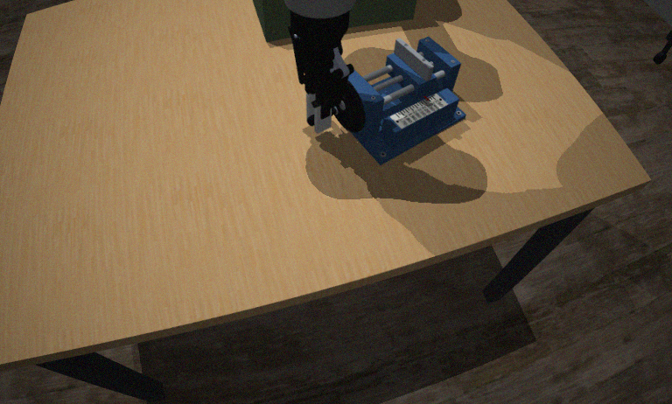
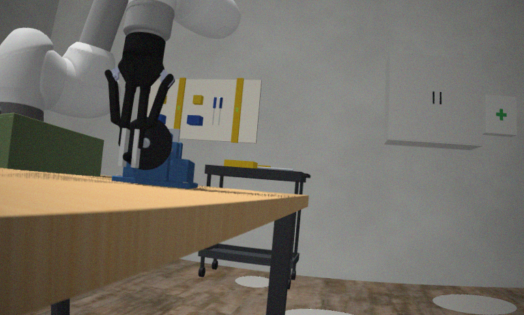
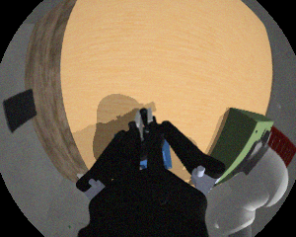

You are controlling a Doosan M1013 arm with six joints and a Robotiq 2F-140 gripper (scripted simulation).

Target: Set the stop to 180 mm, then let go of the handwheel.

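Now: the handwheel 20 mm to the left of my hand and 10 mm below it. Also, from my hand: stop plate: 170 mm to the left, 30 mm above, 10 mm behind.
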